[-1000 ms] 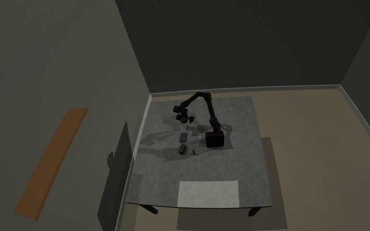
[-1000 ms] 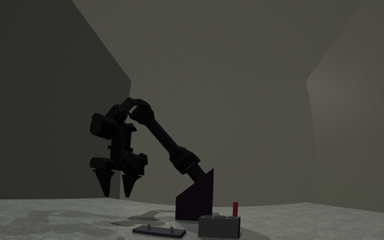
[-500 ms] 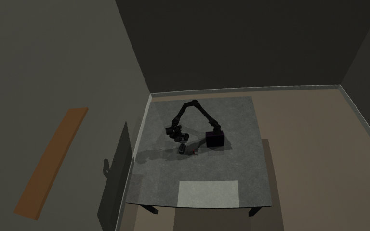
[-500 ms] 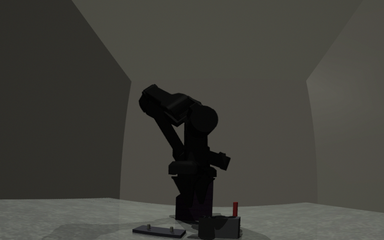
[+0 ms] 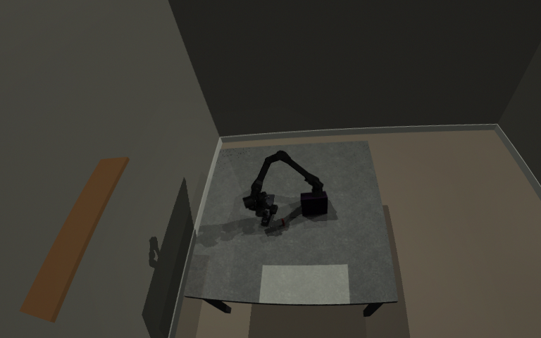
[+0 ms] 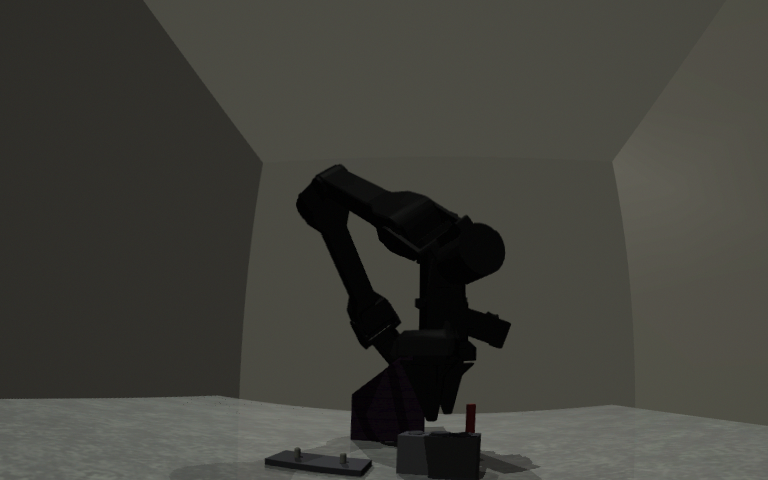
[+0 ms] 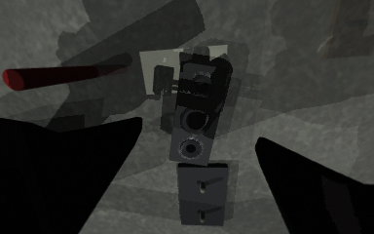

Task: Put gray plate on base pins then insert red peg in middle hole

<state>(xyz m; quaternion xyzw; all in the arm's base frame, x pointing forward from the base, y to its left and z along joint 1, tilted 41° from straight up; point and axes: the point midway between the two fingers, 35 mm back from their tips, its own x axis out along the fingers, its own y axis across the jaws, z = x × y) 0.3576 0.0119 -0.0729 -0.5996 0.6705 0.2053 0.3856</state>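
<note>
Now: the gray plate 3 cm below my gripper tip. From my gripper tip the other things lie so: red peg 12 cm behind, 5 cm to the left, 3 cm below; dark base 1 cm behind, 15 cm to the right, 6 cm below.
</note>
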